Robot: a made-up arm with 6 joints.
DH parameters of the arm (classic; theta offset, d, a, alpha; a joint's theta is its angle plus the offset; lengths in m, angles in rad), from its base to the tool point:
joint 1: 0 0.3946 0.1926 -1.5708
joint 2: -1.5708 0 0.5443 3.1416
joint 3: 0 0 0.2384 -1.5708
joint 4: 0 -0.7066 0 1.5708
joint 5: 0 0 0 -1.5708
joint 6: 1.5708 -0.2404 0 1.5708
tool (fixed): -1.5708 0 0 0
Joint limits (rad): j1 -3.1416..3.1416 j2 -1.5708..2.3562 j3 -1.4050..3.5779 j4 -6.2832..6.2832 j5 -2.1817..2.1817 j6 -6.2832..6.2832
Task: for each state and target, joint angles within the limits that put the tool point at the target. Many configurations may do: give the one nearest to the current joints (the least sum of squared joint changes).
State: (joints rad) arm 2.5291 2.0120 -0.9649 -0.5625 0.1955 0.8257
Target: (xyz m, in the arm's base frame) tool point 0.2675 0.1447 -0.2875
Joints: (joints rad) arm 3.1416 2.2755 -0.8714 -0.9862 0.8063 0.8257
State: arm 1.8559 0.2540 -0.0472 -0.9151 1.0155 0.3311
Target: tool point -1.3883 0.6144 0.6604
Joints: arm 2.8001 0.7737 0.2478 -0.7310 0.7902 0.3311
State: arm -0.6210 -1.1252 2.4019 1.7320 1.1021 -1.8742
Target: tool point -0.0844 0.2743 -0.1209
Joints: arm -0.3006 -1.0778 3.4506 1.4615 1.4433 -1.8742
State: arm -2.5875 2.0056 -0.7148 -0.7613 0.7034 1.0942
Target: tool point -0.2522 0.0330 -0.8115
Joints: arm -2.8197 2.2395 -0.1409 -0.7433 0.7517 1.0942
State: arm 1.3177 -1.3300 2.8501 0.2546 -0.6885 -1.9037
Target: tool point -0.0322 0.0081 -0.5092
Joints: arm 1.3028 -1.5448 3.2344 0.5830 0.2536 -1.9037
